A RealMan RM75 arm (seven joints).
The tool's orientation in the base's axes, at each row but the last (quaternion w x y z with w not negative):
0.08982, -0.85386, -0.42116, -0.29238
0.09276, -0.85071, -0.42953, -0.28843
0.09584, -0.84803, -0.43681, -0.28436
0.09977, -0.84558, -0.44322, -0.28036
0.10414, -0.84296, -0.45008, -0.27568
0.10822, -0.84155, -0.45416, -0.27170
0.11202, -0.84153, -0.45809, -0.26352
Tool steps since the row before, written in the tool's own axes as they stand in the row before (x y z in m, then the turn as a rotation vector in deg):
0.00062, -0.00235, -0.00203, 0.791, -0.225, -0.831
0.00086, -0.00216, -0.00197, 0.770, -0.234, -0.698
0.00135, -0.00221, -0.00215, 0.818, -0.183, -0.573
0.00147, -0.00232, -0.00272, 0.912, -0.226, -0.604
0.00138, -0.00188, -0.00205, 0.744, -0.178, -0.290
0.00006, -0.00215, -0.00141, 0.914, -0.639, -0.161
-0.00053, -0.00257, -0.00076, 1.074, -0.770, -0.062
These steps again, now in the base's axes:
-0.00238, 0.00108, 0.00179, -0.151, 0.337, 1.109
-0.00210, 0.00111, 0.00190, -0.113, 0.382, 0.988
-0.00200, 0.00137, 0.00234, 0.000, 0.436, 0.917
-0.00226, 0.00125, 0.00288, -0.005, 0.513, 0.992
-0.00168, 0.00118, 0.00233, 0.077, 0.501, 0.642
-0.00225, 0.00065, 0.00106, -0.182, 0.936, 0.600
-0.00263, 0.00072, 0.00021, -0.186, 1.165, 0.598

